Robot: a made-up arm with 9 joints. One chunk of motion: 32 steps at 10 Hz.
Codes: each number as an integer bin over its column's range. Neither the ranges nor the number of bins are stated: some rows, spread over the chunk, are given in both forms.
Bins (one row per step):
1: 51 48 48 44 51 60 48 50 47
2: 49 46 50 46 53 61 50 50 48
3: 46 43 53 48 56 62 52 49 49
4: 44 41 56 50 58 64 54 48 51
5: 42 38 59 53 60 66 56 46 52
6: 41 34 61 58 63 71 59 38 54
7: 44 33 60 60 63 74 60 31 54
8: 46 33 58 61 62 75 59 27 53
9: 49 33 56 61 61 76 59 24 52
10: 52 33 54 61 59 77 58 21 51
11: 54 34 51 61 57 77 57 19 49
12: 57 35 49 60 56 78 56 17 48
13: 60 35 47 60 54 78 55 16 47
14: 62 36 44 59 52 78 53 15 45
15: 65 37 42 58 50 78 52 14 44
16: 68 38 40 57 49 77 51 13 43
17: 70 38 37 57 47 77 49 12 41
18: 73 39 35 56 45 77 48 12 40
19: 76 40 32 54 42 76 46 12 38
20: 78 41 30 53 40 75 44 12 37
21: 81 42 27 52 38 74 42 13 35
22: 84 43 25 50 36 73 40 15 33
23: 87 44 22 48 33 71 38 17 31
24: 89 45 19 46 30 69 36 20 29
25: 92 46 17 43 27 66 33 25 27
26: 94 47 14 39 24 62 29 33 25
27: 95 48 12 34 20 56 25 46 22
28: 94 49 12 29 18 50 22 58 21
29: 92 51 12 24 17 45 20 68 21
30: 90 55 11 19 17 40 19 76 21
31: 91 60 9 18 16 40 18 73 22
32: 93 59 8 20 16 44 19 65 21
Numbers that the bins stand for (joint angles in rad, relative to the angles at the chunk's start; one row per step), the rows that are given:
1: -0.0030 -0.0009 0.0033 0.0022 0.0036 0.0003 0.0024 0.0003 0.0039
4: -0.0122 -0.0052 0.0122 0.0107 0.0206 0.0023 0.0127 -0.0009 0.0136
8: -0.0096 -0.0100 0.0144 0.0263 0.0303 0.0079 0.0213 -0.0136 0.0185
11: 0.0009 -0.0094 0.0067 0.0263 0.0182 0.0089 0.0179 -0.0185 0.0088
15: 0.0154 -0.0076 -0.0033 0.0220 0.0012 0.0094 0.0093 -0.0215 -0.0033
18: 0.0259 -0.0064 -0.0111 0.0192 -0.0109 0.0089 0.0024 -0.0227 -0.0130
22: 0.0403 -0.0039 -0.0222 0.0107 -0.0327 0.0069 -0.0113 -0.0209 -0.0300
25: 0.0508 -0.0021 -0.0311 0.0008 -0.0545 0.0033 -0.0233 -0.0148 -0.0445
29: 0.0508 0.0009 -0.0367 -0.0261 -0.0788 -0.0073 -0.0457 0.0112 -0.0591
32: 0.0521 0.0058 -0.0411 -0.0317 -0.0812 -0.0078 -0.0474 0.0094 -0.0591
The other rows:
2: -0.0057 -0.0021 0.0056 0.0051 0.0085 0.0008 0.0059 0.0003 0.0064
3: -0.0096 -0.0039 0.0089 0.0079 0.0158 0.0013 0.0093 -0.0003 0.0088
5: -0.0148 -0.0070 0.0156 0.0149 0.0255 0.0033 0.0162 -0.0021 0.0161
6: -0.0162 -0.0094 0.0178 0.0220 0.0327 0.0059 0.0213 -0.0070 0.0209
7: -0.0122 -0.0100 0.0167 0.0248 0.0327 0.0074 0.0230 -0.0112 0.0209
9: -0.0057 -0.0100 0.0122 0.0263 0.0279 0.0084 0.0213 -0.0155 0.0161
10: -0.0017 -0.0100 0.0100 0.0263 0.0230 0.0089 0.0196 -0.0173 0.0136
12: 0.0048 -0.0088 0.0044 0.0248 0.0158 0.0094 0.0162 -0.0197 0.0064
13: 0.0088 -0.0088 0.0022 0.0248 0.0109 0.0094 0.0144 -0.0203 0.0039
14: 0.0114 -0.0082 -0.0011 0.0234 0.0061 0.0094 0.0110 -0.0209 -0.0009
16: 0.0193 -0.0070 -0.0056 0.0206 -0.0012 0.0089 0.0076 -0.0221 -0.0058
17: 0.0219 -0.0070 -0.0089 0.0206 -0.0061 0.0089 0.0041 -0.0227 -0.0106
19: 0.0298 -0.0058 -0.0144 0.0164 -0.0182 0.0084 -0.0010 -0.0227 -0.0179
20: 0.0324 -0.0052 -0.0167 0.0149 -0.0230 0.0079 -0.0044 -0.0227 -0.0203
21: 0.0364 -0.0045 -0.0200 0.0135 -0.0279 0.0074 -0.0079 -0.0221 -0.0252
23: 0.0442 -0.0033 -0.0256 0.0079 -0.0400 0.0059 -0.0147 -0.0197 -0.0348
24: 0.0469 -0.0027 -0.0289 0.0051 -0.0473 0.0048 -0.0182 -0.0179 -0.0397
26: 0.0534 -0.0015 -0.0344 -0.0048 -0.0618 0.0013 -0.0302 -0.0100 -0.0494
27: 0.0547 -0.0009 -0.0367 -0.0119 -0.0715 -0.0017 -0.0371 -0.0021 -0.0567
28: 0.0534 -0.0003 -0.0367 -0.0190 -0.0764 -0.0047 -0.0422 0.0052 -0.0591
30: 0.0482 0.0033 -0.0378 -0.0331 -0.0788 -0.0098 -0.0474 0.0161 -0.0591
31: 0.0495 0.0064 -0.0400 -0.0345 -0.0812 -0.0098 -0.0491 0.0142 -0.0567

